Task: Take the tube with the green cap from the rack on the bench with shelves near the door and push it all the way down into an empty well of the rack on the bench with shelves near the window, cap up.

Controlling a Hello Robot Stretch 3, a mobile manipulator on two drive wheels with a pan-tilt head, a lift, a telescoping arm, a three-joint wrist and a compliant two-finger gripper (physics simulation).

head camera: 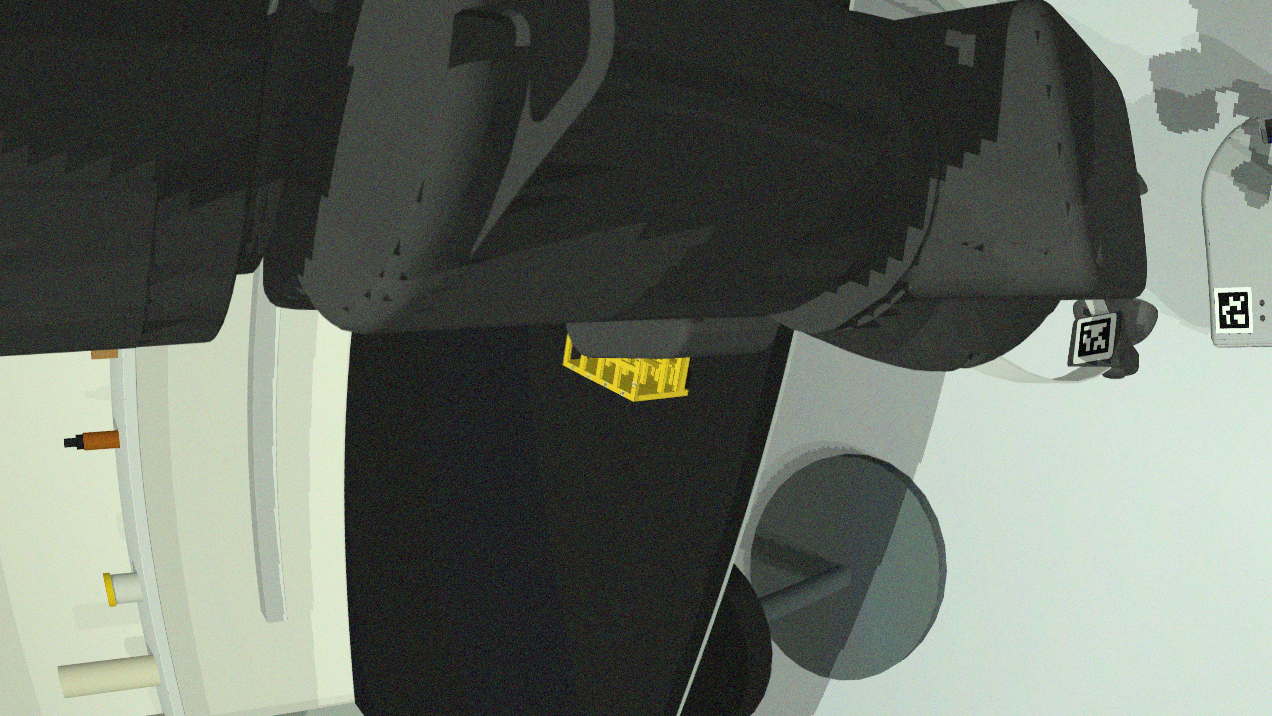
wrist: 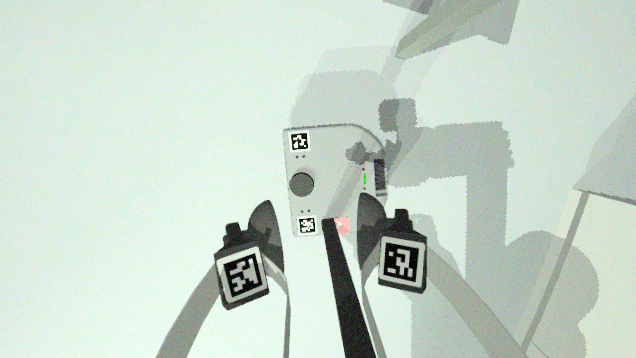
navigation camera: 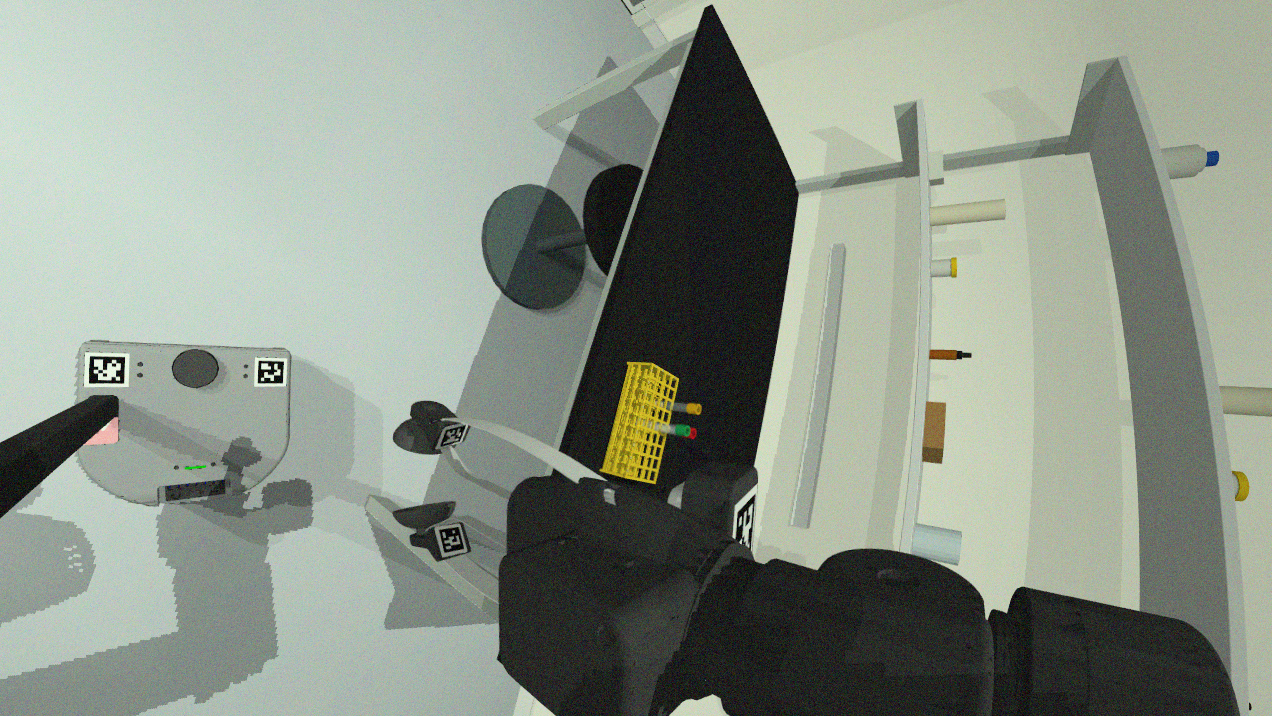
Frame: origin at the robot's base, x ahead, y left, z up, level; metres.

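Seen in the pictures: gripper, fingertip midpoint: (wrist: 317, 223) (navigation camera: 413, 467); robot's base at its link origin: (wrist: 303, 176) (navigation camera: 196, 366).
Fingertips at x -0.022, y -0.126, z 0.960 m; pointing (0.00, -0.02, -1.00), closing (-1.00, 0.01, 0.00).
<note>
Pixels of each thing's top centre, then the offset from my fingertips to it. "spot": a spot on its surface instead. Level surfaces: height alone.
- yellow rack at its top centre: (head camera: 616, 260) (navigation camera: 654, 425) dx -0.031, dy -0.471, dz -0.140 m
- black bench top at its surface level: dz -0.198 m
- green-capped tube at a spot on its surface: (navigation camera: 681, 430) spot: dx -0.033, dy -0.472, dz -0.085 m
- red-capped tube at a spot on its surface: (navigation camera: 692, 433) spot: dx -0.040, dy -0.499, dz -0.079 m
- orange-capped tube at a spot on its surface: (navigation camera: 693, 409) spot: dx +0.000, dy -0.506, dz -0.083 m
- round stool at a spot on its surface: (head camera: 845, 569) (navigation camera: 538, 250) spot: dx +0.461, dy -0.799, dz -0.921 m
- brown box at a spot on its surface: (navigation camera: 933, 432) spot: dx -0.043, dy -0.894, dz +0.278 m
- orange bottle at a spot on its surface: (head camera: 100, 440) (navigation camera: 943, 354) spot: dx +0.126, dy -1.046, dz +0.291 m
A yellow rack (head camera: 658, 380) (navigation camera: 633, 425) stands on a black bench top (head camera: 498, 551) (navigation camera: 712, 231). In the navigation view, the green-capped tube (navigation camera: 681, 430) stands in it, cap out of the top, close beside a red-capped tube (navigation camera: 692, 433); an orange-capped tube (navigation camera: 693, 409) stands nearby. In the head view, the dark wrist and arm cover much of the rack, and the tubes do not show. My gripper (navigation camera: 433, 475) (wrist: 317, 223) is open and empty, out past the bench's front edge, pointing down over the robot's base. A second rack does not show.
The robot's base (navigation camera: 235, 409) (wrist: 330, 175) stands on the floor. A round stool (head camera: 845, 569) (navigation camera: 534, 247) is at the bench's front edge. Behind the bench, a wall shelf (navigation camera: 921, 355) carries a brown box (navigation camera: 933, 432), an orange bottle (head camera: 100, 440) (navigation camera: 945, 354) and other containers.
</note>
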